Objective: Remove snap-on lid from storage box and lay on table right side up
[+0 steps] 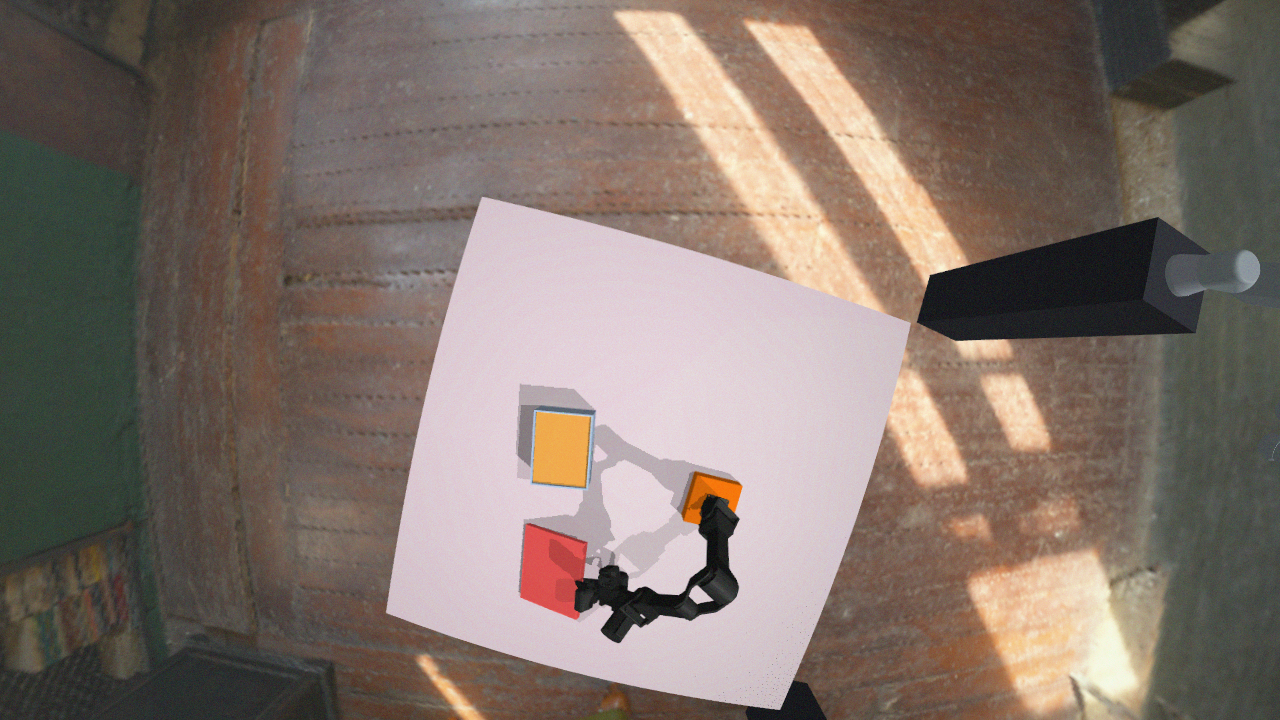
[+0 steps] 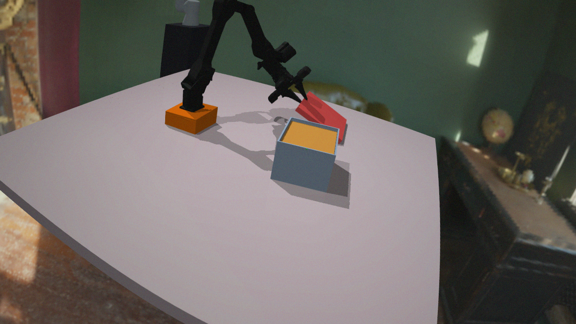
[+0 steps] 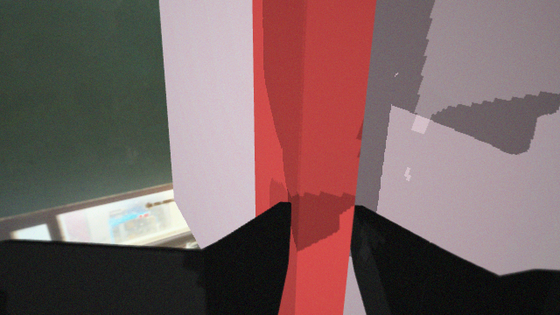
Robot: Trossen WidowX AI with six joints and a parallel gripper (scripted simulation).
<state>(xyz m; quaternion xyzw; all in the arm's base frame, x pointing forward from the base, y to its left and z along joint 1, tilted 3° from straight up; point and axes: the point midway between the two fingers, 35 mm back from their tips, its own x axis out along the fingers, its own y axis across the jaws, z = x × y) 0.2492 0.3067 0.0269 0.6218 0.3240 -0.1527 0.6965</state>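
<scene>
My gripper tip is 8 cm short of the red lid, 2 cm to the right of it and 3 cm above it. From my gripper tip the other things lie so: blue-grey storage box 16 cm ahead, 34 cm to the right, 3 cm below.
</scene>
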